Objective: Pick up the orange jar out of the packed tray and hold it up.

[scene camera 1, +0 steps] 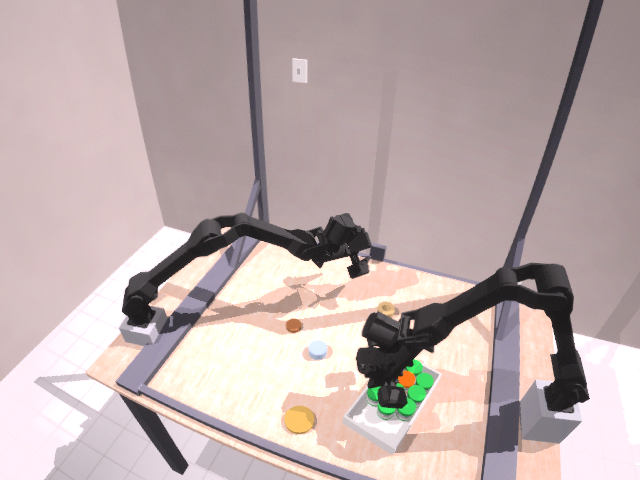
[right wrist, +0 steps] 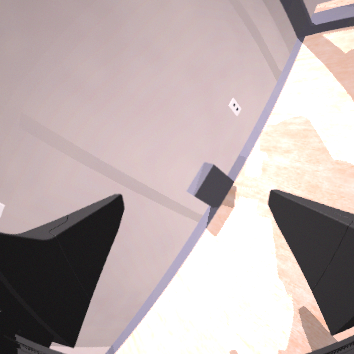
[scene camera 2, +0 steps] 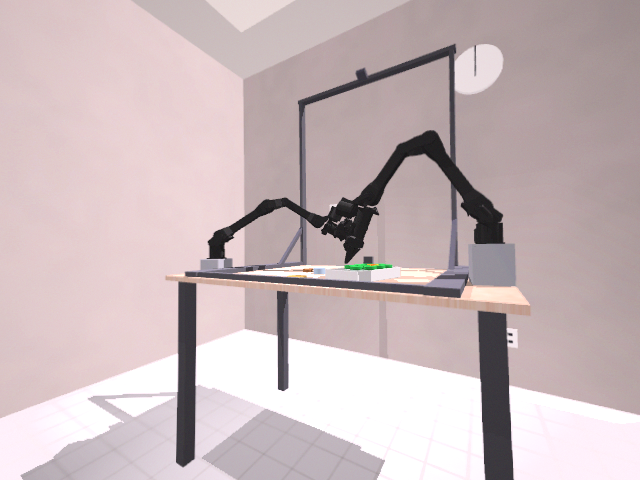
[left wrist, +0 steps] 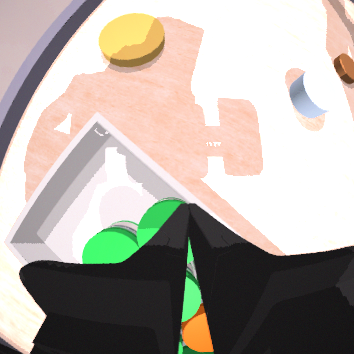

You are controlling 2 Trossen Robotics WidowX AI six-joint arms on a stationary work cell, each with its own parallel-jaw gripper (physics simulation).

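Pixels of known places: left gripper, fingertip midpoint: [scene camera 1: 369,386] [scene camera 2: 345,263] [left wrist: 187,209]; right gripper, fingertip midpoint: [right wrist: 196,199]; left arm's base at its link origin: [scene camera 1: 558,399] [scene camera 2: 489,243]; right arm's base at its link origin: [scene camera 1: 141,318] [scene camera 2: 216,258].
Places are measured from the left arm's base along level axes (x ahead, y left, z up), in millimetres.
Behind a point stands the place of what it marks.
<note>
The orange jar [scene camera 1: 406,379] @[z -71, x 355, y -45 mm] [left wrist: 198,333] @[z -71, x 353, y -39 mm] sits in the white tray [scene camera 1: 437,382] @[z -82, x 275, y -57 mm] [left wrist: 145,157] @[z -80, x 467, y 34 mm] with several green-lidded jars [scene camera 1: 416,393] @[z -71, x 328, y -9 mm] [left wrist: 111,246] @[z -71, x 405, y 38 mm] packed around it; in the left wrist view part of its lid shows through the gap between the fingers. My left gripper [scene camera 1: 392,397] [scene camera 2: 348,259] @[z -65, x 443, y -1 mm] [left wrist: 187,209] @[z -65, x 443, y -1 mm] is shut and empty, with its fingertips above the green lids, toward the tray's bare end from the orange jar. The fingers hide some of the jars. My right gripper [scene camera 1: 358,271] [right wrist: 196,199] @[z 21, x 524, y -445 mm] is open and empty, high over the far part of the table.
A yellow disc [scene camera 1: 299,419] @[z -105, x 590, y 101 mm] [left wrist: 131,40] @[z -105, x 582, y 93 mm] lies left of the tray in scene camera 1. A light blue disc [scene camera 1: 317,349] @[z -92, x 594, y -103 mm] [left wrist: 306,97] @[z -95, x 576, y -93 mm], a brown disc [scene camera 1: 293,324] @[z -105, x 683, y -181 mm] [left wrist: 345,68] @[z -105, x 671, y -170 mm] and a tan ring lie farther back. A dark frame [scene camera 1: 504,403] @[z -96, x 96, y -33 mm] edges the table.
</note>
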